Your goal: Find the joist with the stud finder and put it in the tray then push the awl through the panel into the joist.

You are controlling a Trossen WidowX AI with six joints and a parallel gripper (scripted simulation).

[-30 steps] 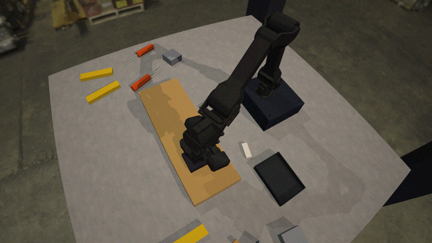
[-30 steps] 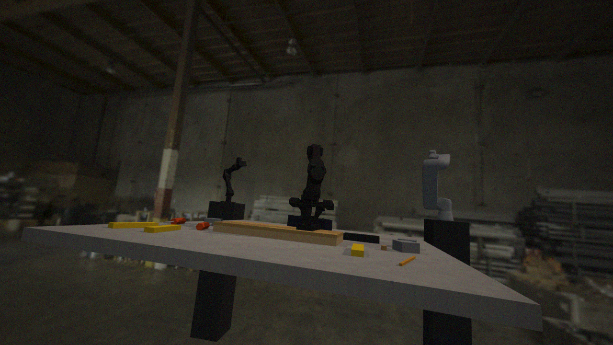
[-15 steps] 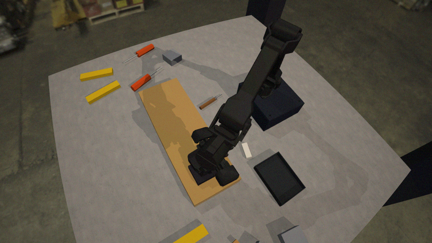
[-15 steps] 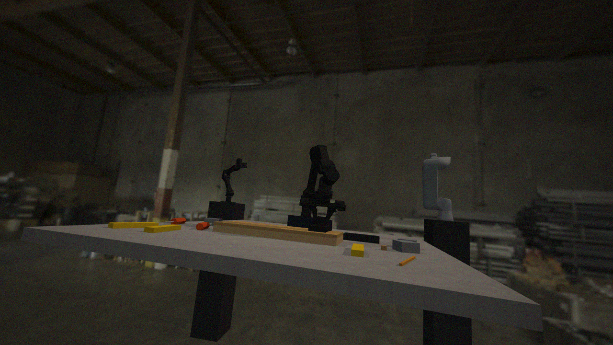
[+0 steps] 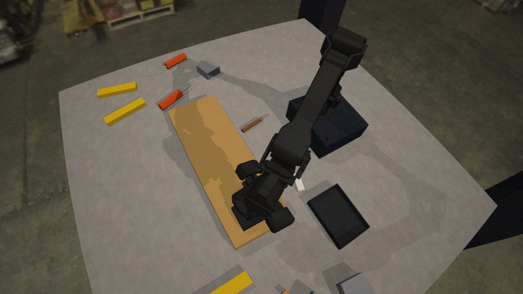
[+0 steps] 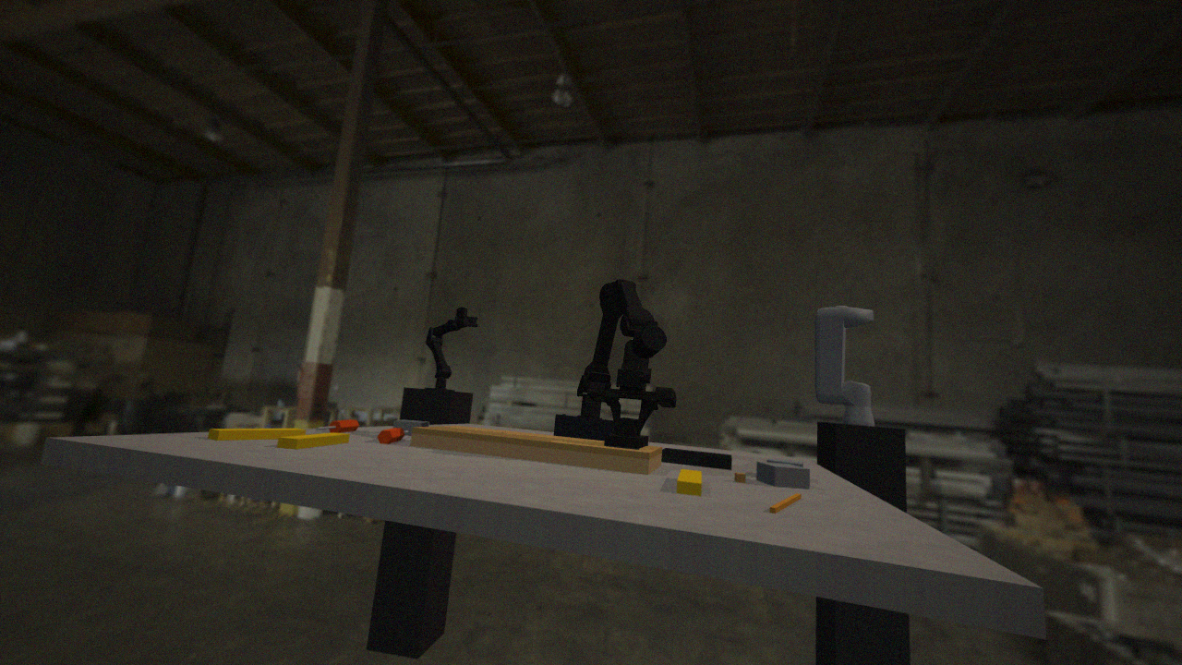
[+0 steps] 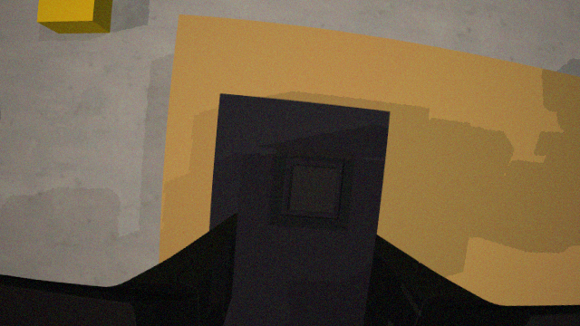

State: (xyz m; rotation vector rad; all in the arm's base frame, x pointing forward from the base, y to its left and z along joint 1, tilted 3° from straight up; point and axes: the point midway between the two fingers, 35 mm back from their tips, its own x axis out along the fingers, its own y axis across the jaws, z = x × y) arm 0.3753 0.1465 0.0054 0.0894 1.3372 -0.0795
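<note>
My gripper tip is 200 mm past the tray, 150 mm to the right of it and 50 mm above it. Round my gripper tip: small white block 180 mm behind, 60 mm below; then square light 30 mm above, 20 mm ahead; then stud finder 20 mm above, 10 mm ahead.
</note>
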